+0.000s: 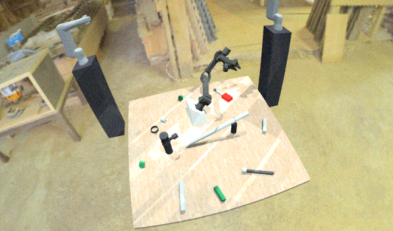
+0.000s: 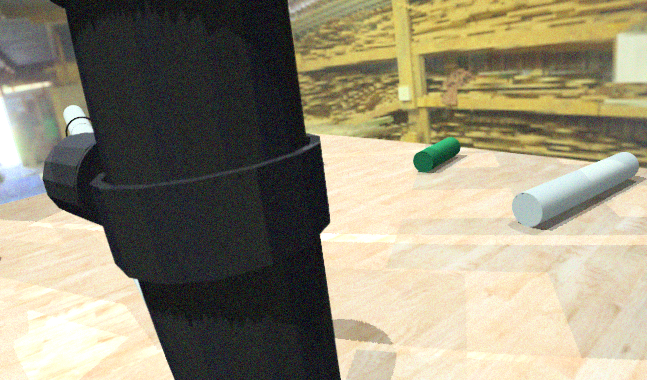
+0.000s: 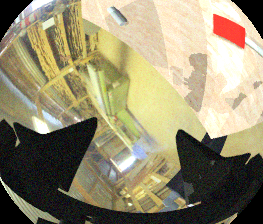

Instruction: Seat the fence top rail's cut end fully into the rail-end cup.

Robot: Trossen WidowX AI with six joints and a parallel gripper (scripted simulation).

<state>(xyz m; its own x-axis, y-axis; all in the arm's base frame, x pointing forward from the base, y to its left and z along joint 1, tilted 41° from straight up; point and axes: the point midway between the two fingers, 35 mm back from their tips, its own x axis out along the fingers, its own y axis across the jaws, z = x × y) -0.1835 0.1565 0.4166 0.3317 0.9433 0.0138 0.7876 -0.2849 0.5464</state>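
The dark rail-end cup is 660 mm to the right of my gripper tip, 440 mm ahead of it and 170 mm below it. From my gripper tip the other things lie so: dark loop-cap post 410 mm ahead, 190 mm below, 180 mm to the right; then green cylinder 910 mm ahead, 430 mm to the right, 280 mm below.
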